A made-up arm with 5 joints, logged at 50 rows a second.
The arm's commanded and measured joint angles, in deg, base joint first. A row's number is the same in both.
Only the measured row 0 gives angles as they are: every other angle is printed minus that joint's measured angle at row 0.
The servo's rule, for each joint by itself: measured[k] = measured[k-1] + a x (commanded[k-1-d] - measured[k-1]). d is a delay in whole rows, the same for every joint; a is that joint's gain. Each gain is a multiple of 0.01, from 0.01 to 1. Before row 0 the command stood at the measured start. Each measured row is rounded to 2 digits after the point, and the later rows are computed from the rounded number. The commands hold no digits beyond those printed.
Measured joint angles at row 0:
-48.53, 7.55, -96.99, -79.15, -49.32
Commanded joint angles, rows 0 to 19:
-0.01, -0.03, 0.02, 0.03, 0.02
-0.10, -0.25, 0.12, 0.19, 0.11
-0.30, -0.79, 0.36, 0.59, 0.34
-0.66, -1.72, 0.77, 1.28, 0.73
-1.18, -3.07, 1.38, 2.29, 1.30
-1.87, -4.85, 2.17, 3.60, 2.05
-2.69, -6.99, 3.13, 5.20, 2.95
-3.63, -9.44, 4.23, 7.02, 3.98
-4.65, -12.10, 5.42, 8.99, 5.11
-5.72, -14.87, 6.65, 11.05, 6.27
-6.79, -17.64, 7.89, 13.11, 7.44
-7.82, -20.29, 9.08, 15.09, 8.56
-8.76, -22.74, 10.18, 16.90, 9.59
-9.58, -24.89, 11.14, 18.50, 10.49
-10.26, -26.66, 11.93, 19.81, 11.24
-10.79, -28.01, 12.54, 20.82, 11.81
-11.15, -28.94, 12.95, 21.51, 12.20
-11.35, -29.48, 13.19, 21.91, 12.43
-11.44, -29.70, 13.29, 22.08, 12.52
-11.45, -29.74, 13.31, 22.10, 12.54
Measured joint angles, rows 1 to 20:
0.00, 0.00, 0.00, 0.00, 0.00
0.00, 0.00, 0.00, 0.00, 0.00
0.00, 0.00, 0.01, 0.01, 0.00
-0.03, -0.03, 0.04, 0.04, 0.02
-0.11, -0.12, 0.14, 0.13, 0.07
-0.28, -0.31, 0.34, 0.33, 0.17
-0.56, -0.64, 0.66, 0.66, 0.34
-0.97, -1.15, 1.13, 1.16, 0.60
-1.50, -1.85, 1.75, 1.85, 0.95
-2.16, -2.76, 2.52, 2.73, 1.40
-2.93, -3.88, 3.42, 3.79, 1.96
-3.79, -5.20, 4.42, 5.02, 2.61
-4.72, -6.69, 5.50, 6.40, 3.33
-5.68, -8.32, 6.61, 7.88, 4.11
-6.63, -10.05, 7.72, 9.41, 4.93
-7.54, -11.83, 8.78, 10.96, 5.76
-8.38, -13.61, 9.76, 12.46, 6.58
-9.13, -15.34, 10.62, 13.88, 7.36
-9.76, -16.97, 11.34, 15.18, 8.09
-10.25, -18.47, 11.91, 16.32, 8.74
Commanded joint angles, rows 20 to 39:
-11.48, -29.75, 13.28, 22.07, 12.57
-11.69, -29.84, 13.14, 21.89, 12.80
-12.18, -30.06, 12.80, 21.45, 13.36
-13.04, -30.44, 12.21, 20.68, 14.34
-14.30, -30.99, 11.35, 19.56, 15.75
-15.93, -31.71, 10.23, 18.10, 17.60
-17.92, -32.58, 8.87, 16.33, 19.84
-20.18, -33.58, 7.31, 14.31, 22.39
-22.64, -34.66, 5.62, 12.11, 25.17
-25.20, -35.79, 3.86, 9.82, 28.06
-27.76, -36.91, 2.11, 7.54, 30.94
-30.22, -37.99, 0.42, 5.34, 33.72
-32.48, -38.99, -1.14, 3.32, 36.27
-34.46, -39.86, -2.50, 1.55, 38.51
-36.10, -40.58, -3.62, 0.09, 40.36
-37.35, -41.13, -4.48, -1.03, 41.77
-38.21, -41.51, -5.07, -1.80, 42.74
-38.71, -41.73, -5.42, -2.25, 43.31
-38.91, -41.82, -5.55, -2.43, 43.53
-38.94, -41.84, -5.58, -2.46, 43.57
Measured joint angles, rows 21 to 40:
-10.62, -19.82, 12.34, 17.30, 9.31
-10.88, -21.01, 12.64, 18.12, 9.79
-11.07, -22.06, 12.84, 18.79, 10.21
-11.26, -22.99, 12.93, 19.32, 10.60
-11.55, -23.84, 12.89, 19.68, 11.01
-12.01, -24.63, 12.68, 19.85, 11.51
-12.72, -25.39, 12.27, 19.80, 12.15
-13.72, -26.15, 11.64, 19.51, 12.97
-15.02, -26.92, 10.78, 18.97, 14.00
-16.62, -27.72, 9.70, 18.18, 15.26
-18.49, -28.55, 8.44, 17.15, 16.75
-20.57, -29.42, 7.02, 15.90, 18.45
-22.80, -30.32, 5.50, 14.48, 20.32
-25.10, -31.24, 3.93, 12.93, 22.33
-27.39, -32.17, 2.36, 11.30, 24.42
-29.58, -33.09, 0.85, 9.64, 26.53
-31.60, -33.99, -0.54, 8.02, 28.60
-33.38, -34.85, -1.76, 6.48, 30.58
-34.88, -35.65, -2.79, 5.07, 32.40
-36.07, -36.38, -3.61, 3.83, 34.04

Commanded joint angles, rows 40 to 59:
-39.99, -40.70, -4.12, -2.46, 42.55
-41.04, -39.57, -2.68, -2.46, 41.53
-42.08, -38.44, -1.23, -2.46, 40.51
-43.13, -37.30, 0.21, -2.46, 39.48
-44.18, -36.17, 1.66, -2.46, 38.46
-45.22, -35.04, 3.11, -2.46, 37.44
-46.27, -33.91, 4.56, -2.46, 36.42
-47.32, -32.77, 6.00, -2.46, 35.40
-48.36, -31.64, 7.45, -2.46, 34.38
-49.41, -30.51, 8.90, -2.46, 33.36
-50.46, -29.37, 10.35, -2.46, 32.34
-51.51, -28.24, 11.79, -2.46, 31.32
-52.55, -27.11, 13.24, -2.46, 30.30
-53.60, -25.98, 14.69, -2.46, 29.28
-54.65, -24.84, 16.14, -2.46, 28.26
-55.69, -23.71, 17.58, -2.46, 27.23
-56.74, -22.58, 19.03, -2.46, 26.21
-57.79, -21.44, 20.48, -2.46, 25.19
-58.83, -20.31, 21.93, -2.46, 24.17
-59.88, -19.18, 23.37, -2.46, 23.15
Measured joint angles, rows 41 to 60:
-36.95, -37.03, -4.21, 2.77, 35.46
-37.57, -37.61, -4.63, 1.88, 36.68
-38.32, -37.98, -4.47, 1.14, 37.56
-39.16, -38.17, -3.92, 0.53, 38.16
-40.07, -38.20, -3.09, 0.02, 38.51
-41.02, -38.09, -2.07, -0.40, 38.66
-42.00, -37.86, -0.91, -0.75, 38.63
-43.00, -37.52, 0.34, -1.04, 38.45
-44.01, -37.09, 1.65, -1.28, 38.15
-45.04, -36.57, 3.00, -1.48, 37.74
-46.07, -35.98, 4.38, -1.65, 37.24
-47.11, -35.32, 5.78, -1.79, 36.66
-48.15, -34.61, 7.20, -1.90, 36.01
-49.19, -33.85, 8.62, -2.00, 35.31
-50.23, -33.04, 10.05, -2.08, 34.56
-51.27, -32.19, 11.49, -2.14, 33.77
-52.32, -31.31, 12.93, -2.19, 32.94
-53.36, -30.40, 14.37, -2.24, 32.08
-54.41, -29.46, 15.81, -2.28, 31.20
-55.46, -28.50, 17.26, -2.31, 30.30

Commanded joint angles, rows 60 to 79:
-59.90, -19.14, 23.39, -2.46, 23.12
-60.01, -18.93, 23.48, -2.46, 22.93
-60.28, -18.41, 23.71, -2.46, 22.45
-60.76, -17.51, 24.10, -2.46, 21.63
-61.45, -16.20, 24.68, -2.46, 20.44
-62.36, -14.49, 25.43, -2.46, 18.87
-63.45, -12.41, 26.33, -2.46, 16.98
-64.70, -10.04, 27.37, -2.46, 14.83
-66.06, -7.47, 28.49, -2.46, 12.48
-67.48, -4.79, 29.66, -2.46, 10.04
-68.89, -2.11, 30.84, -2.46, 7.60
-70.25, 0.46, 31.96, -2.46, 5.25
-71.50, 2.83, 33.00, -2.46, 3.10
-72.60, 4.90, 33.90, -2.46, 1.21
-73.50, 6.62, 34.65, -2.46, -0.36
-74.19, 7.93, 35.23, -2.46, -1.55
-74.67, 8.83, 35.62, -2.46, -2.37
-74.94, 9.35, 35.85, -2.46, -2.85
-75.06, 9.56, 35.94, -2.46, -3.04
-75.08, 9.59, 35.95, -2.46, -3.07
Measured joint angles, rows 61 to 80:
-56.50, -27.52, 18.71, -2.34, 29.38
-57.55, -26.52, 20.15, -2.36, 28.45
-58.28, -25.63, 21.15, -2.38, 27.65
-58.82, -24.83, 21.87, -2.39, 26.94
-59.27, -24.06, 22.44, -2.40, 26.27
-59.73, -23.27, 22.95, -2.41, 25.57
-60.26, -22.42, 23.49, -2.42, 24.80
-60.91, -21.47, 24.09, -2.43, 23.91
-61.70, -20.38, 24.78, -2.44, 22.87
-62.63, -19.14, 25.58, -2.44, 21.66
-63.69, -17.74, 26.48, -2.44, 20.28
-64.86, -16.19, 27.47, -2.44, 18.74
-66.11, -14.50, 28.51, -2.44, 17.07
-67.39, -12.70, 29.58, -2.44, 15.30
-68.66, -10.84, 30.64, -2.44, 13.47
-69.88, -8.95, 31.65, -2.44, 11.63
-71.00, -7.08, 32.58, -2.44, 9.83
-71.99, -5.28, 33.40, -2.44, 8.12
-72.82, -3.59, 34.09, -2.44, 6.55
-73.48, -2.04, 34.64, -2.44, 5.14

